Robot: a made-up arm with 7 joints.
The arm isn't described. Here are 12 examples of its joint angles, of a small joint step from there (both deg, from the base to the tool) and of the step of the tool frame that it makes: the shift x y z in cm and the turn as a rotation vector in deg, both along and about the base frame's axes.
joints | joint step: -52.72 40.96 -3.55 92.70 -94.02 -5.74 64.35 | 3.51 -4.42 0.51 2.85 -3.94 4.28 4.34
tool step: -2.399 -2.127 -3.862 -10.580 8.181 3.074
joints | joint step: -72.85 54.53 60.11 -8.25 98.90 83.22 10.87 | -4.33 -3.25 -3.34 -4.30 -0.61 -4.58 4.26
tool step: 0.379 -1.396 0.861 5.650 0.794 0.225
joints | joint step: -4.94 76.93 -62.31 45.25 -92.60 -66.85 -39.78 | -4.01 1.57 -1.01 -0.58 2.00 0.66 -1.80
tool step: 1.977 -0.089 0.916 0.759 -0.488 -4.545
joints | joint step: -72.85 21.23 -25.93 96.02 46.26 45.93 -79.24 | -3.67 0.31 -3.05 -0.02 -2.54 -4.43 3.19
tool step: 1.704 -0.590 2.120 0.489 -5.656 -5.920
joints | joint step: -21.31 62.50 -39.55 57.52 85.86 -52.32 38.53 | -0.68 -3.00 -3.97 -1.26 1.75 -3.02 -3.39
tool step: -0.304 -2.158 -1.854 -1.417 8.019 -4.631
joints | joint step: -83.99 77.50 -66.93 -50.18 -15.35 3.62 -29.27 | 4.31 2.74 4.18 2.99 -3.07 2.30 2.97
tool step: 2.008 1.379 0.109 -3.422 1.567 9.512
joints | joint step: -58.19 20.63 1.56 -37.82 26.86 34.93 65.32 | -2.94 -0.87 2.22 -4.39 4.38 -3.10 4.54
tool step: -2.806 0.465 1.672 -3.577 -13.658 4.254
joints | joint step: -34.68 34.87 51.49 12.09 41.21 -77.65 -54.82 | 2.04 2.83 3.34 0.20 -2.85 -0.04 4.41
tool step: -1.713 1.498 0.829 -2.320 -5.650 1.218
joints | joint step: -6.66 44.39 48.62 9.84 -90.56 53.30 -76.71 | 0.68 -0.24 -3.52 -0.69 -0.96 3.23 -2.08
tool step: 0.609 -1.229 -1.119 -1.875 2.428 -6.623
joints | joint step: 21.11 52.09 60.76 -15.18 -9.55 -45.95 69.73 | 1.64 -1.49 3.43 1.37 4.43 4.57 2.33
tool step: -1.034 1.447 0.030 -0.343 0.197 9.564
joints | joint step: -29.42 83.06 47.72 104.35 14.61 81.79 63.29 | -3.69 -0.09 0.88 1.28 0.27 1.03 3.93
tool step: 1.256 -0.450 -0.543 -1.759 0.179 -0.761
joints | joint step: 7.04 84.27 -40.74 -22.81 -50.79 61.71 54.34 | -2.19 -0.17 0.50 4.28 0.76 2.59 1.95
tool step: 1.124 1.647 0.009 6.832 -1.639 0.243
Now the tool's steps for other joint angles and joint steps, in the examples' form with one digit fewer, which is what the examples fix.
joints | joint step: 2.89 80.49 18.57 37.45 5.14 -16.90 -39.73 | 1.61 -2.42 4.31 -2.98 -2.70 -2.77 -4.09
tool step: 0.02 -0.64 0.18 -5.25 -1.53 -4.06
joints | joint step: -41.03 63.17 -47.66 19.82 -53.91 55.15 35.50 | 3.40 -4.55 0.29 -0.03 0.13 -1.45 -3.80
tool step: -1.21 -1.86 -2.53 -7.84 3.92 -1.72
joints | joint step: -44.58 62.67 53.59 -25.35 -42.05 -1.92 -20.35 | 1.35 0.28 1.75 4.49 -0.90 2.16 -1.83
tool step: 0.67 2.14 -0.16 -3.43 4.52 0.72
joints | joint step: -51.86 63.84 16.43 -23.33 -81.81 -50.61 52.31 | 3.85 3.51 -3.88 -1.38 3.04 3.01 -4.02
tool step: 1.32 -1.64 -1.31 11.82 4.38 4.52
